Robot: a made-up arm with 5 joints.
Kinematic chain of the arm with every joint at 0, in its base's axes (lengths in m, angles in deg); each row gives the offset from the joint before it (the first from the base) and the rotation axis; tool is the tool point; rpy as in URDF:
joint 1: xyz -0.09 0 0.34 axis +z
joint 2: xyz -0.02 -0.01 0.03 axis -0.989 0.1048 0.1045
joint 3: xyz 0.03 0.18 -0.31 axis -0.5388 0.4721 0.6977
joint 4: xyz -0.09 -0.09 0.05 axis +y
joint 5: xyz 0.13 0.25 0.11 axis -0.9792 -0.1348 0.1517
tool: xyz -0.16 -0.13 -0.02 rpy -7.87 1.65 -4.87
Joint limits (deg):
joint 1: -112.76..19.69
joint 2: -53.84..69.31
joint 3: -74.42..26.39
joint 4: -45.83..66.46
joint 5: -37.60..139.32
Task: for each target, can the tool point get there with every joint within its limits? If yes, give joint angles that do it. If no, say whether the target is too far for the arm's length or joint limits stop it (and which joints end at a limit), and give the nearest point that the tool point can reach.
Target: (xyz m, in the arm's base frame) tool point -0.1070 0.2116 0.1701
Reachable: yes | joints -39.79 11.53 6.91 -23.49 8.35
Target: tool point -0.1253 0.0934 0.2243
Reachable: yes | joints -11.54 5.84 -60.97 50.54 55.23
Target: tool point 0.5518 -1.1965 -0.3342
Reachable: no: too far | nearest point 0.2507 -0.2388 0.1323 | short by 1.107 m
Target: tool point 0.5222 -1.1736 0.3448
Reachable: no: too far | nearest point 0.2803 -0.2921 0.3829 | short by 0.915 m
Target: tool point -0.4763 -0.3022 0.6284
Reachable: no: joint limits stop it (at a limit: joint 1, joint 2, joint 3) | nearest point -0.2843 0.0930 0.5366 | short by 0.449 m
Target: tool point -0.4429 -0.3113 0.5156
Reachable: no: joint limits stop it (at a limit: joint 1, joint 2, joint 3) | nearest point -0.2480 -0.1171 0.2151 | short by 0.407 m
